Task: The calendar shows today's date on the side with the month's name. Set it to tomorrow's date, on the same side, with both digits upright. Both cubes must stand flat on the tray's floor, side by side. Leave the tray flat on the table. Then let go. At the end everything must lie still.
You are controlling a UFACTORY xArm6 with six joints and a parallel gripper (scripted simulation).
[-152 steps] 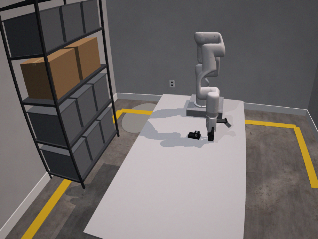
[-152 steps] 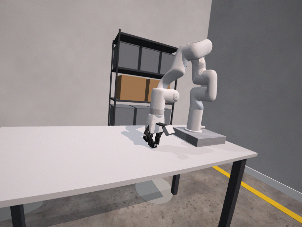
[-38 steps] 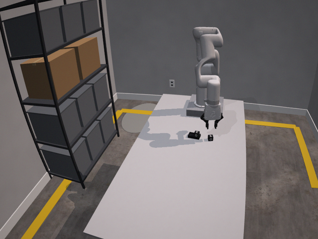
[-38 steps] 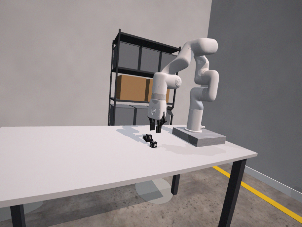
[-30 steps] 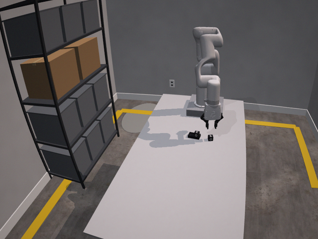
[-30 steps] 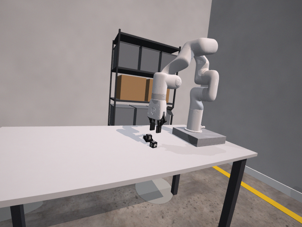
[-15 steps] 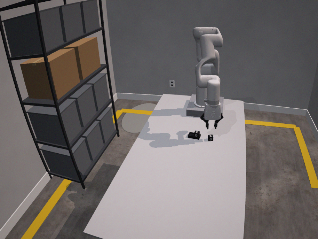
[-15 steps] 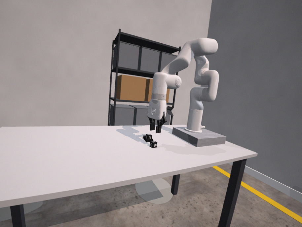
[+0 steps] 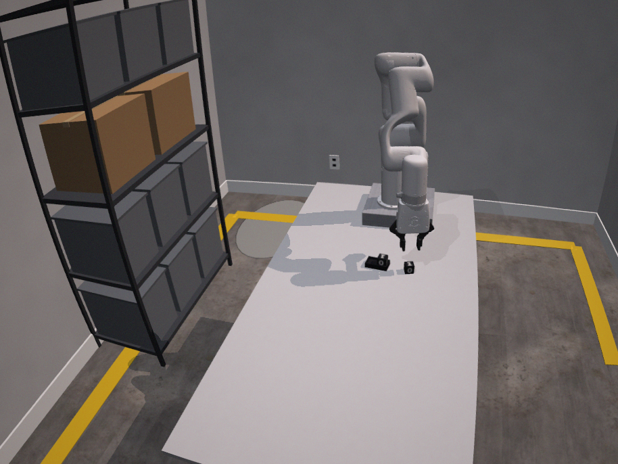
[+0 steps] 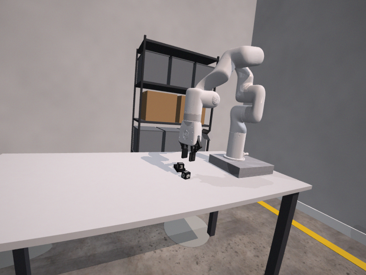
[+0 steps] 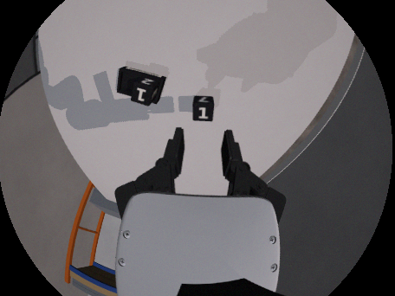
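The black cube is 90 mm below my hand.
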